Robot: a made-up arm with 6 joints.
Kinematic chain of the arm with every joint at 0, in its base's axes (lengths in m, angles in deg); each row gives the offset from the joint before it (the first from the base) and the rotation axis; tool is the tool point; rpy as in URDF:
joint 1: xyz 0 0 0.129 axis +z
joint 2: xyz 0 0 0 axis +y
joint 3: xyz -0.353 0 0.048 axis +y
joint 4: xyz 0.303 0 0.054 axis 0.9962 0 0.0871
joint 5: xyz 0 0 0 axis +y
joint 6: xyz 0.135 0 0.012 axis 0.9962 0 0.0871
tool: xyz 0 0 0 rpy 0 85 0
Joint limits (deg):
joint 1: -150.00..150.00
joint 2: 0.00..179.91
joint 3: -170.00..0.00
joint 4: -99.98..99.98
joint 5: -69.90..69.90
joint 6: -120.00..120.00
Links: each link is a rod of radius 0.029 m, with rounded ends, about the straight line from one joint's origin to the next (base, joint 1, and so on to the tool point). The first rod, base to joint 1, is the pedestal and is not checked.
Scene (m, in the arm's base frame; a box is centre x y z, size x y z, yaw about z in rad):
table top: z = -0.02
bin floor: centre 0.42 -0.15 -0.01 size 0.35 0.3 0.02 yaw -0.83
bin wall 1: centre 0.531 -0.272 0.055 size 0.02 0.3 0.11 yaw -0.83
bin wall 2: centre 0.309 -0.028 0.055 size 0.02 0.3 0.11 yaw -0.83
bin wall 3: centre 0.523 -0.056 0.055 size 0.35 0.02 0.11 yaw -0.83
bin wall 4: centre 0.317 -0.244 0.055 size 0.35 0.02 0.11 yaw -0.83
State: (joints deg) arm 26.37 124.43 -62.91 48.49 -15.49 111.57
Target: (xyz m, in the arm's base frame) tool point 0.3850 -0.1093 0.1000
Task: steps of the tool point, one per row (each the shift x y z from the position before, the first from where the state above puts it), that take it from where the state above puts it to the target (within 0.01 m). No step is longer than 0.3 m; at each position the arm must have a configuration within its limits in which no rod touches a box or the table.
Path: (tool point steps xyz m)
1: 0.0654 -0.0213 0.2006
2: -0.0179 -0.0554 0.2205
3: -0.1115 -0.0671 0.2020
4: -0.1948 -0.0533 0.1473
5: -0.2490 -0.0176 0.0641
6: 0.1951 -0.0085 -0.0540
7: 0.1603 -0.0188 -0.1112
8: 0.1078 -0.0244 -0.1521
9: 0.0446 -0.0244 -0.1712
10: -0.0199 -0.0184 -0.1658
11: -0.0760 -0.0081 -0.1370

